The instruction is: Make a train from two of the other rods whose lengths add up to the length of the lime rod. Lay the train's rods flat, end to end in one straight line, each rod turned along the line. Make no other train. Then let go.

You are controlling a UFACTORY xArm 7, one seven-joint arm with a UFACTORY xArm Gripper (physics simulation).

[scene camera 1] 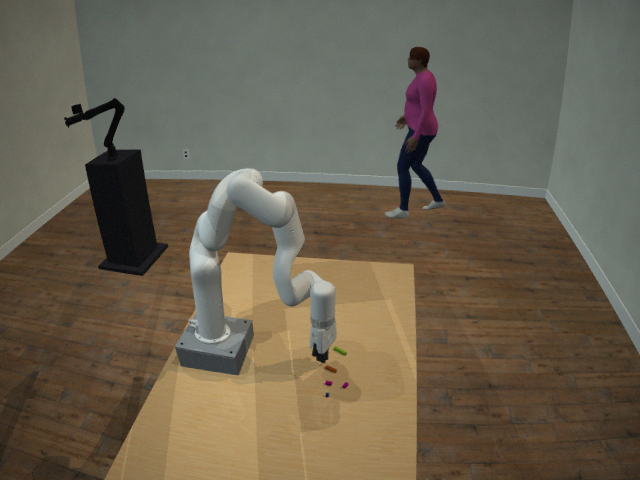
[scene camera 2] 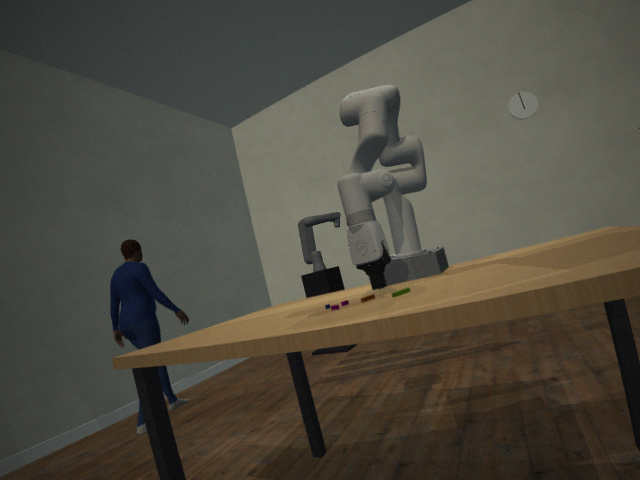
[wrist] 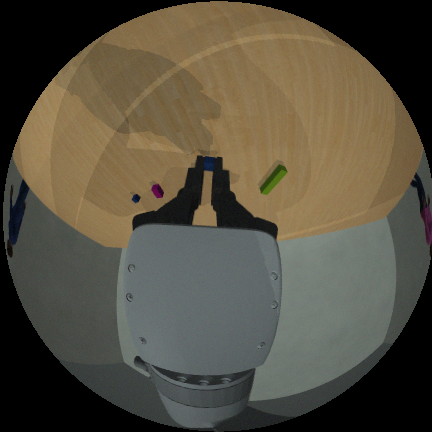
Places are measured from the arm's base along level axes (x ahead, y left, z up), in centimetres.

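Where they show: gripper, fingertip midpoint: (scene camera 1: 322, 359) (scene camera 2: 379, 288) (wrist: 208, 166); arm's base at its link origin: (scene camera 1: 212, 333) (scene camera 2: 408, 254).
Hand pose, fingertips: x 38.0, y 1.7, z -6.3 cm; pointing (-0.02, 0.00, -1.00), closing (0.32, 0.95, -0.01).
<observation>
Things, the pixels of their top centre, and the offset from my fingertips. Level surfaces: height alone.
- lime rod at its top centre: (wrist: 273, 182) (scene camera 2: 400, 290) (scene camera 1: 340, 349) dz -1.0, dx +4.8, dy +7.1 cm
- orange rod at its top centre: (scene camera 2: 367, 296) (scene camera 1: 330, 368) dz -1.0, dx +3.4, dy -2.4 cm
- second magenta rod at its top centre: (wrist: 156, 193) (scene camera 2: 344, 301) (scene camera 1: 328, 382) dz -1.0, dx +3.9, dy -9.0 cm
- small dark blue rod at its top centre: (wrist: 134, 200) (scene camera 2: 327, 304) (scene camera 1: 327, 393) dz -1.0, dx +4.4, dy -14.1 cm
- wooden table at its surface level: dz -2.0 cm
The lime rod (scene camera 1: 339, 350) (scene camera 2: 401, 292) (wrist: 274, 180) lies flat. An orange rod (scene camera 1: 330, 368) (scene camera 2: 368, 298) lies flat beside the fingertips in the scene views; it is hidden in the wrist view. My gripper (scene camera 1: 321, 360) (scene camera 2: 379, 287) (wrist: 208, 166) points down, low over the table, shut on a blue rod (wrist: 209, 164). The fingers hide most of that rod, and I cannot tell whether it touches the table or the orange rod. A magenta rod (scene camera 1: 345, 384) (scene camera 2: 334, 307) (wrist: 157, 191), a second magenta rod (scene camera 1: 328, 383) (scene camera 2: 344, 303) and a small dark blue rod (scene camera 1: 327, 394) (scene camera 2: 327, 306) (wrist: 136, 198) lie apart.
The wooden table (scene camera 1: 217, 413) (scene camera 2: 232, 335) carries the arm's grey base (scene camera 1: 209, 359) (scene camera 2: 421, 266). A black pedestal (scene camera 1: 124, 211) with a small dark arm stands on the floor away from the table. A person in pink (scene camera 1: 423, 103) and a person in blue (scene camera 2: 136, 294) stand away from the table.
</observation>
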